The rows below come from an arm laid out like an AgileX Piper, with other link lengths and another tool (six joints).
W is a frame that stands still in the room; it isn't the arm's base.
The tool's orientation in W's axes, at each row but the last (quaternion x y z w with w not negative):
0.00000 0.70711 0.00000 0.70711
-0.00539 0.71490 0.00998 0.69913
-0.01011 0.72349 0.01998 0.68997
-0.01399 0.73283 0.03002 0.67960
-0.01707 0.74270 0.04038 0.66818
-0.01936 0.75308 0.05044 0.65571
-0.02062 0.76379 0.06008 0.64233
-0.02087 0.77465 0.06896 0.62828
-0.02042 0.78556 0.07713 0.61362
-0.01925 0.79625 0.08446 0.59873
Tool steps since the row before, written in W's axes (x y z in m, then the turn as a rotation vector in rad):
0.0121 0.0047 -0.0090 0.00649 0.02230 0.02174
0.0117 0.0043 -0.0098 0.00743 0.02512 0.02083
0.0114 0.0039 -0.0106 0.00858 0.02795 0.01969
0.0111 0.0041 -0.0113 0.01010 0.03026 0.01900
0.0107 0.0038 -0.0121 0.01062 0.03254 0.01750
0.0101 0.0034 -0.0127 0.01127 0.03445 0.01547
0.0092 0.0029 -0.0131 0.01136 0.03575 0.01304
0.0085 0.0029 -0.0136 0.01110 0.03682 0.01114
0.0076 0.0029 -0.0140 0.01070 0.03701 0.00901
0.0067 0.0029 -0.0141 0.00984 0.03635 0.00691
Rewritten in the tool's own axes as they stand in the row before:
0.0090 0.0047 0.0121 -0.02174 0.02230 0.00649
0.0096 0.0040 0.0120 -0.02083 0.02509 0.00751
0.0101 0.0033 0.0120 -0.01971 0.02785 0.00883
0.0105 0.0031 0.0121 -0.01909 0.03005 0.01054
0.0110 0.0025 0.0122 -0.01759 0.03222 0.01140
0.0113 0.0018 0.0120 -0.01560 0.03396 0.01251
0.0114 0.0010 0.0115 -0.01317 0.03508 0.01316
0.0117 0.0008 0.0114 -0.01120 0.03602 0.01343
0.0119 0.0006 0.0110 -0.00903 0.03605 0.01358
0.0118 0.0004 0.0106 -0.00683 0.03528 0.01322

